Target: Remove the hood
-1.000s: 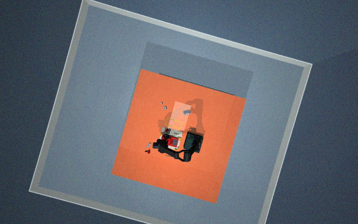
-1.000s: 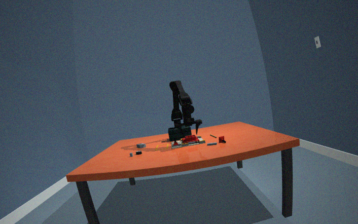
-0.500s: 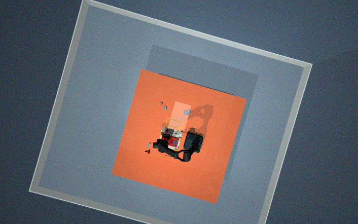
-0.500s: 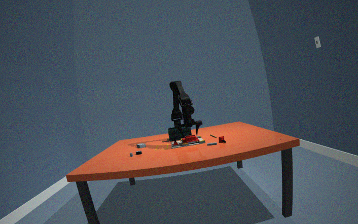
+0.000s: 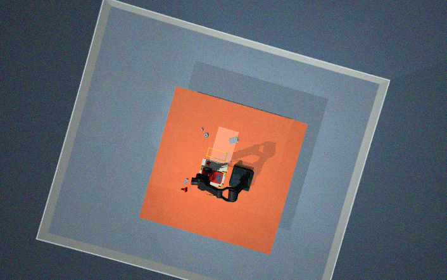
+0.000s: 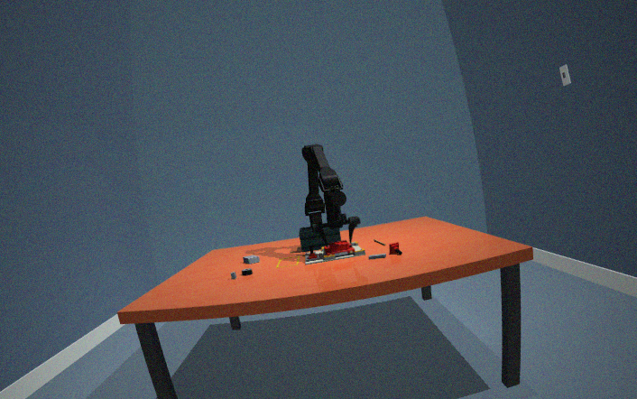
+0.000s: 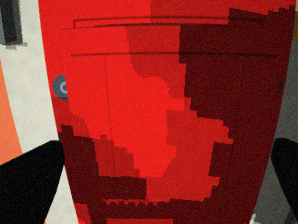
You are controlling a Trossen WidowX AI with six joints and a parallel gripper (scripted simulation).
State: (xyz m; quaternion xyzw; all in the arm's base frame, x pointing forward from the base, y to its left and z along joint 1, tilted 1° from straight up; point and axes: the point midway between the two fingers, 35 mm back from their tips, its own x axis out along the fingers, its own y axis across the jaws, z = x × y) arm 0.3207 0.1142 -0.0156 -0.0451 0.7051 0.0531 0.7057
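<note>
Now: gripper tip right at the hood. The rest, counted from my gripper tip: thin rod (16 cm to the left, 15 cm behind, 4 cm below).
</note>
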